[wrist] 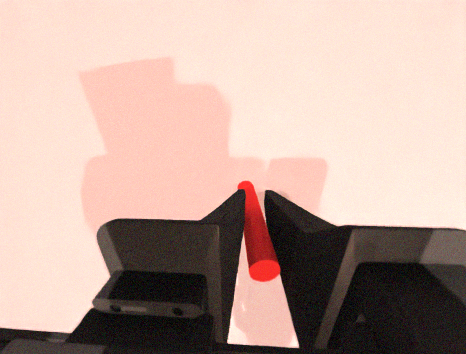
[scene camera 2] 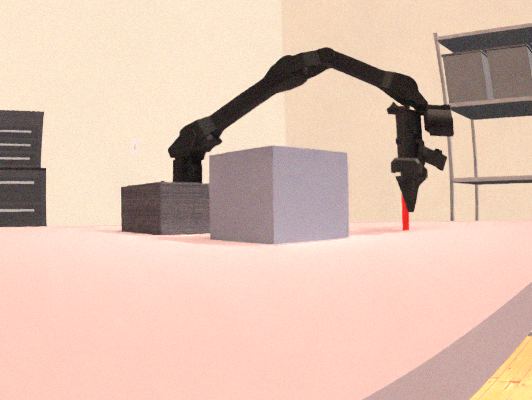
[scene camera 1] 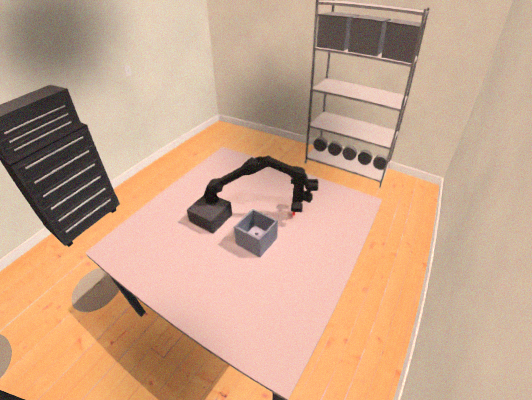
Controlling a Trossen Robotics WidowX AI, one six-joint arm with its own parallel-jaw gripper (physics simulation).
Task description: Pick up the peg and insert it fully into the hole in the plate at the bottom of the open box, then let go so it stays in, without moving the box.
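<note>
The red peg stands on the table beside the box, leaning slightly, with its lower end at the table top. My gripper points down and is shut on the peg, whose upper part lies between the fingers. In the wrist view the peg runs slanted between them, its top end nearer the camera. The grey-blue open box stands between the arm's base and the gripper. In scene camera 1 the plate at its bottom shows a small dark hole.
The arm's dark base block stands behind and left of the box on the pink table. The box walls rise between base and peg. A shelf rack and a black tool cabinet stand beyond the table.
</note>
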